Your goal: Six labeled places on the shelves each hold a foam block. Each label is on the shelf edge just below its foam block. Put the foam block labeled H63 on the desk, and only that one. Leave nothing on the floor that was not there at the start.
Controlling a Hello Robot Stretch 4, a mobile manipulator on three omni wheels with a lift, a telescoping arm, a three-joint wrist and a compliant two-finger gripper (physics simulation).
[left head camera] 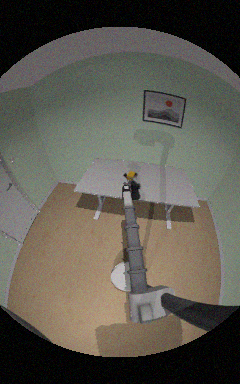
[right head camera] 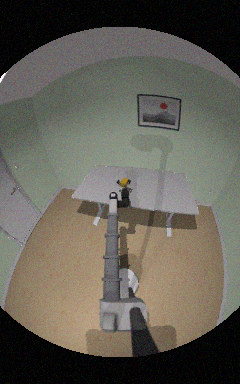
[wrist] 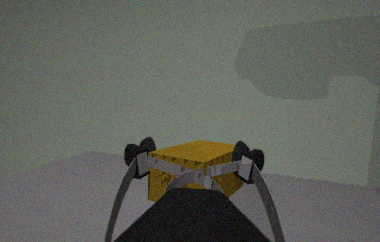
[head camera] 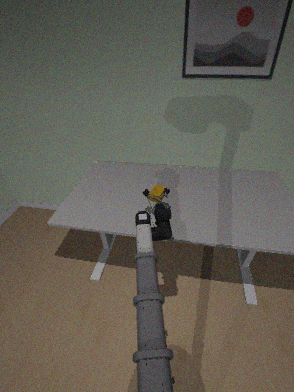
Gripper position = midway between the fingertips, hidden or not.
I see my gripper [wrist: 193, 152], a yellow foam block [wrist: 198, 154], a grey desk [head camera: 238, 209] and a framed picture [right head camera: 153, 110].
The grey desk shows as well in the left head camera view [left head camera: 169, 185], in the right head camera view [right head camera: 150, 189] and in the wrist view [wrist: 78, 191]. The framed picture also shows in the left head camera view [left head camera: 160, 107].
